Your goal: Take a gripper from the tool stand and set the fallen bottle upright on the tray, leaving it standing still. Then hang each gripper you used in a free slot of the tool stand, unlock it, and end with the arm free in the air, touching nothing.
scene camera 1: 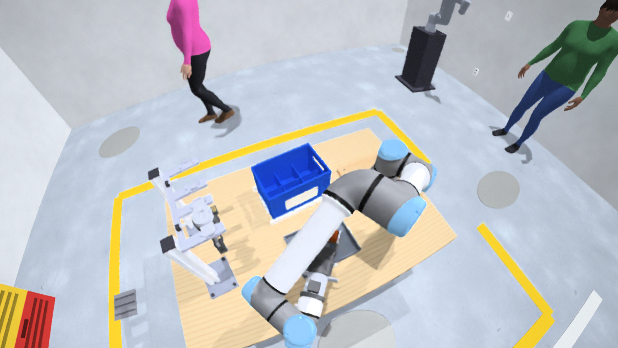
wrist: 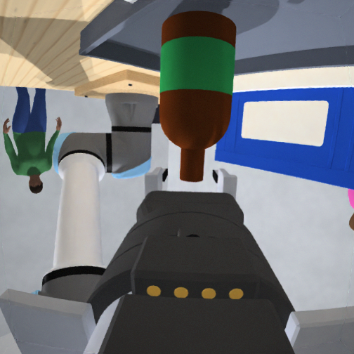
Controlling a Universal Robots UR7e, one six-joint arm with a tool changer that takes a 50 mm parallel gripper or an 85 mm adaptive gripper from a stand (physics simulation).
Labels:
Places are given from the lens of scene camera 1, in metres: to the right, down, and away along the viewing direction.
gripper (scene camera 1: pixel 321 267): 0.04, 0.28, 0.67
gripper (scene camera 1: pixel 204 217): -0.29, 0.12, 0.63

